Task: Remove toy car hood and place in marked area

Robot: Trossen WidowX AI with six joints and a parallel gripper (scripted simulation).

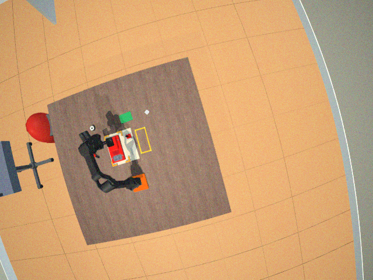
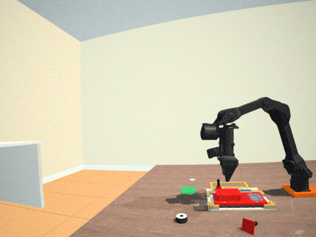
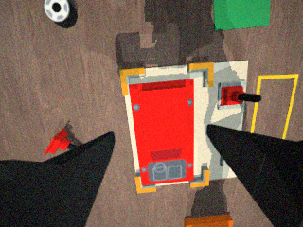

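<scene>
My gripper tip is 10 mm past the hood, 10 mm to the left of it and 70 mm above it. Round my gripper tip: green patch (170 mm ahead, 160 mm to the right, 110 mm below); then white wheel (170 mm ahead, 140 mm to the left, 100 mm below); then small grey piece (160 mm ahead, 330 mm to the right, 110 mm below).
</scene>
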